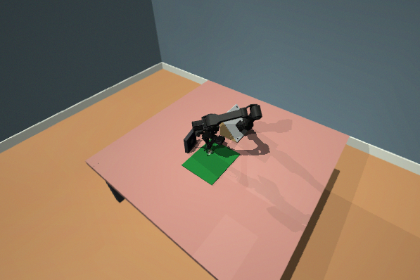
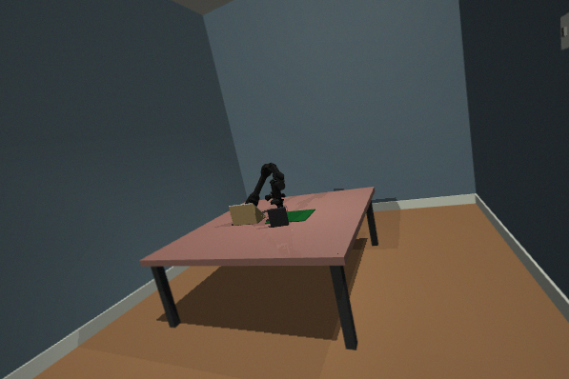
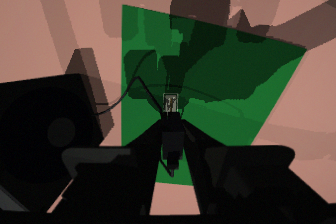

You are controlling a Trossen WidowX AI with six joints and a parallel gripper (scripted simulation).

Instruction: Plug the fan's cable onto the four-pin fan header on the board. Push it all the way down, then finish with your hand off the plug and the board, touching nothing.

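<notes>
Right now my gripper tip is 7 cm above the pale four-pin fan header. The rest, counted from my gripper tip: green board: 5 cm ahead, 5 cm to the left, 8 cm below; then black fan: 3 cm ahead, 12 cm to the right, 1 cm below; then dark fan plug: 1 cm ahead, 1 cm above.
</notes>
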